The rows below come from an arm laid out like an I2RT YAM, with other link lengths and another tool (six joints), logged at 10 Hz.
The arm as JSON. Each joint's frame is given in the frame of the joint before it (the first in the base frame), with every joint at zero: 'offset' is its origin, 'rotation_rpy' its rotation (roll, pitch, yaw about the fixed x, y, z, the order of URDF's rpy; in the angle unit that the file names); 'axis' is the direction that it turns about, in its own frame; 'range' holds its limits. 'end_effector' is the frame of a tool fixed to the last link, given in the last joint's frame.
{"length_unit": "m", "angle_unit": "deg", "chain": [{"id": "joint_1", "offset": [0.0, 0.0, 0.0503], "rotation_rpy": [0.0, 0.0, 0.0], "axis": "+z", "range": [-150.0, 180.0]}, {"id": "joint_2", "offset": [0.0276, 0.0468, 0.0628], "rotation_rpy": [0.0, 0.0, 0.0], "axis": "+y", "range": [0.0, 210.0]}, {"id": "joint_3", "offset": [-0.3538, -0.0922, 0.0], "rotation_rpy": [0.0, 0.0, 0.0], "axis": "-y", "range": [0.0, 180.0]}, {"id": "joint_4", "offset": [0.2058, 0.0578, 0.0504], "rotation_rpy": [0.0, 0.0, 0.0], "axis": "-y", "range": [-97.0, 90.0]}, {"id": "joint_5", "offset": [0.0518, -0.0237, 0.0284], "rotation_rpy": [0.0, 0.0, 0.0], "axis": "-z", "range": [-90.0, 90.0]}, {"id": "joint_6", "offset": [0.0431, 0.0, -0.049], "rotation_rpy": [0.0, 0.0, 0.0], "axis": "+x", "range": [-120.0, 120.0]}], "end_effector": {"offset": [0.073, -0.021, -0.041], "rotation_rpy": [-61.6, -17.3, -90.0]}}
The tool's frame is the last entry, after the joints.
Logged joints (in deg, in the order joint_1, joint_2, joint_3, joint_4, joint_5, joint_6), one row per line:
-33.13 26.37 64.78 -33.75 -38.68 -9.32
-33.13 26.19 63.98 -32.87 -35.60 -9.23
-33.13 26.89 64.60 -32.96 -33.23 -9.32
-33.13 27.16 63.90 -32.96 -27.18 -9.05
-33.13 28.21 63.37 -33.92 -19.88 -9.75
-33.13 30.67 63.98 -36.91 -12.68 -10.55
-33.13 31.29 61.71 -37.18 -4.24 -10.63
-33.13 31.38 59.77 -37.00 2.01 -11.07
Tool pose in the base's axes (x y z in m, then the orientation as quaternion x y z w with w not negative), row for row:
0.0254 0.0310 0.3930 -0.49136 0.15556 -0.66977 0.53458
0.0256 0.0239 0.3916 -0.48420 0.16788 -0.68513 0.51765
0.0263 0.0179 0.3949 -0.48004 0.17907 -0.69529 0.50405
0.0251 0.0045 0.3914 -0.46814 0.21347 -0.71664 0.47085
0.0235 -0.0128 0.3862 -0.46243 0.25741 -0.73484 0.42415
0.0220 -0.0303 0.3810 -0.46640 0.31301 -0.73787 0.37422
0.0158 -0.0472 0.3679 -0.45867 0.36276 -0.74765 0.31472
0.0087 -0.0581 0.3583 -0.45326 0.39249 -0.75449 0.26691
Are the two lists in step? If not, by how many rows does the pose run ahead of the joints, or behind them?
They are in step.
